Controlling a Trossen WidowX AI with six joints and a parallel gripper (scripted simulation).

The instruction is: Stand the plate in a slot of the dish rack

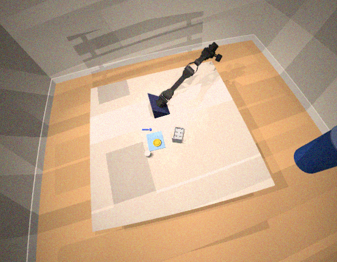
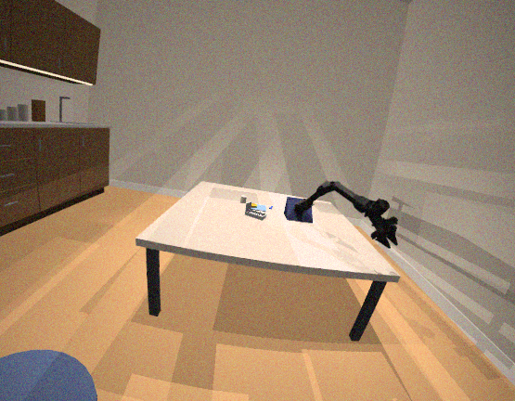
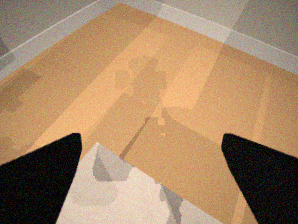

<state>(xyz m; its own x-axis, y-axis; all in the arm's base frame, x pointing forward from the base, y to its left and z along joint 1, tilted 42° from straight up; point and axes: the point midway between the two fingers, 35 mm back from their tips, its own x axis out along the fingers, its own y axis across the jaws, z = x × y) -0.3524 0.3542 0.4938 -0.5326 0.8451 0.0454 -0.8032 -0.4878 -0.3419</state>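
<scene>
My gripper tip is 710 mm short of the plate, 700 mm to the left of it and 130 mm above it. Also, from my gripper tip: grey dish rack 670 mm ahead, 520 mm to the right, 120 mm below; blue utensil 570 mm ahead, 750 mm to the right, 140 mm below; white cup 790 mm ahead, 780 mm to the right, 120 mm below.
</scene>
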